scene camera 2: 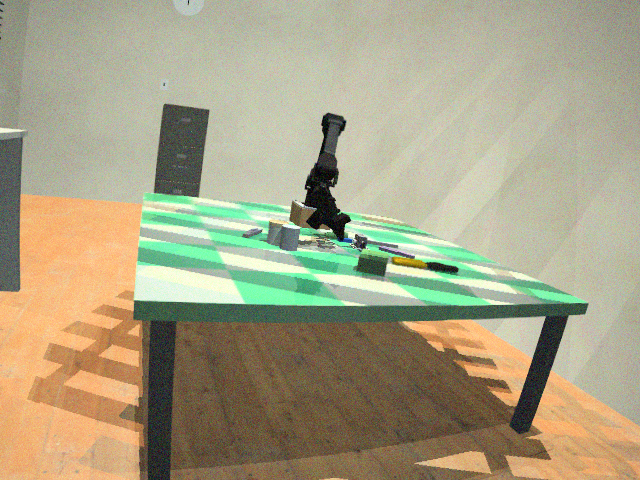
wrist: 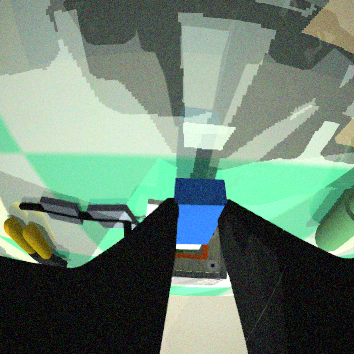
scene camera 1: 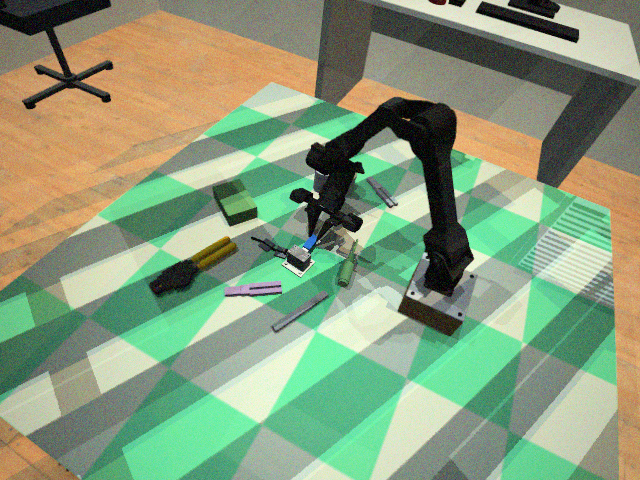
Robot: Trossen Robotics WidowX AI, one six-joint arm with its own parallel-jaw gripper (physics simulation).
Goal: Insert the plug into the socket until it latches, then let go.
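Frame: origin at the arm's base, x ahead, y left, z up, level; metres.
Seen in the pictures: gripper, fingertip midpoint: point(scene camera 2: 341, 239) point(wrist: 197, 207) point(scene camera 1: 313, 239); arm's base at its link origin: point(scene camera 2: 311, 205) point(scene camera 1: 440, 280).
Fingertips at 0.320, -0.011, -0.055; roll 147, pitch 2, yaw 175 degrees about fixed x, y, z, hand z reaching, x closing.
Offsets run from my fingertips to a thing's top centre, as dx, dy, dz. "*": to the spot under its first point.
The blue plug {+0.002, +0.023, +0.005} point(scene camera 1: 310, 242) point(scene camera 2: 346, 240) point(wrist: 201, 222) is held between the fingertips of my gripper point(scene camera 1: 313, 236) point(scene camera 2: 341, 238) point(wrist: 197, 207), which is shut on it. The socket {+0.009, +0.071, +0.020} point(scene camera 1: 299, 257) point(scene camera 2: 360, 241) point(wrist: 215, 259) is a small grey block on a white base plate on the table. In the wrist view the plug's white front end is at the socket's orange-rimmed opening. The plug tilts down toward the socket. How deep its end sits is hidden by the plug body and the fingers.
Glasses {* +0.094, +0.060, -0.019} point(scene camera 1: 269, 245) point(wrist: 82, 212) lie beside the socket. A green bottle {-0.109, +0.008, +0.002} point(scene camera 1: 346, 267) point(wrist: 336, 225) lies on its other side. Yellow-handled pliers {* +0.216, +0.209, -0.009} point(scene camera 1: 193, 265) point(scene camera 2: 423, 264), a purple clip {+0.062, +0.191, -0.013} point(scene camera 1: 253, 288), a grey bar {-0.059, +0.187, -0.015} point(scene camera 1: 300, 311) and a green block {+0.245, -0.016, +0.015} point(scene camera 1: 234, 202) point(scene camera 2: 372, 262) lie around.
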